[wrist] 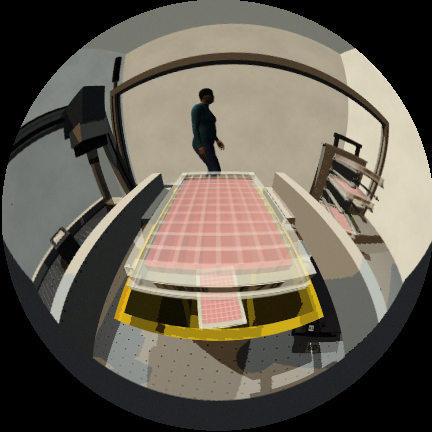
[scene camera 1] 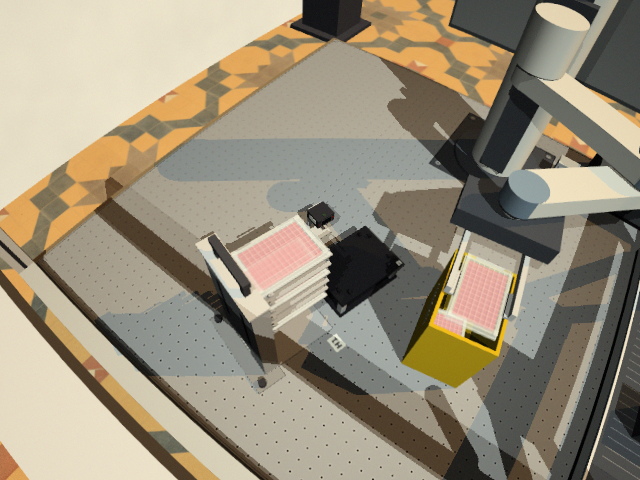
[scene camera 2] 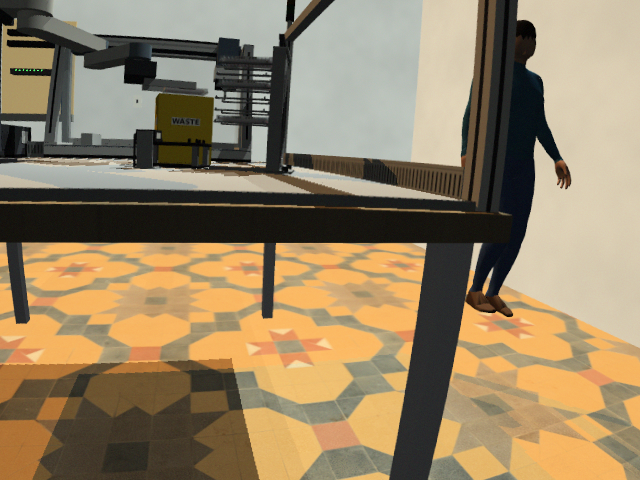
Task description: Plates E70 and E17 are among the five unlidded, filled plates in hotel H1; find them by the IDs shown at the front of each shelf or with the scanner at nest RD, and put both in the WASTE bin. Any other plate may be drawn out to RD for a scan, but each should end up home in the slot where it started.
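Places are measured from the arm's base along level axes (x ahead, y left, z up), in metres.
Pixels of known places: gripper, fingertip midpoint: (wrist: 217, 180) (scene camera 1: 479, 303) (scene camera 2: 192, 88); arm's base at its link origin: (scene camera 1: 494, 162).
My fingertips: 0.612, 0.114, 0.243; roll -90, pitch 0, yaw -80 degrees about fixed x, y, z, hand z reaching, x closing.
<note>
Ahead of a thing's pixels: the offset from my fingertips to its middle, as dx, dy, dz.
My gripper (scene camera 1: 480, 300) (scene camera 2: 192, 86) (wrist: 217, 180) is shut on a pink-filled plate {-0.023, -0.004, -0.011} (scene camera 1: 479, 289) (wrist: 218, 227), one finger along each long side. The plate is level, over the mouth of the yellow WASTE bin {-0.025, -0.004, -0.130} (scene camera 1: 449, 359) (scene camera 2: 180, 139) (wrist: 220, 334); no ID on it can be read. Part of another pink plate {-0.025, -0.004, -0.217} (scene camera 1: 448, 322) (wrist: 222, 309) shows inside the bin, below the held one. Hotel H1 {+0.162, -0.304, -0.069} (scene camera 1: 266, 338) (scene camera 2: 277, 108) (wrist: 323, 165) stands apart from the gripper, with a pink plate {+0.132, -0.285, +0.031} (scene camera 1: 281, 255) on top and several levels below; its shelf IDs are not readable.
The black nest RD {-0.038, -0.236, -0.195} (scene camera 1: 361, 268) stands between hotel and bin, with the small black scanner {-0.088, -0.363, -0.188} (scene camera 1: 320, 212) behind it. The arm's column (scene camera 1: 509, 129) rises behind the bin. A person (scene camera 2: 522, 118) (wrist: 204, 127) stands beyond the table's frame.
</note>
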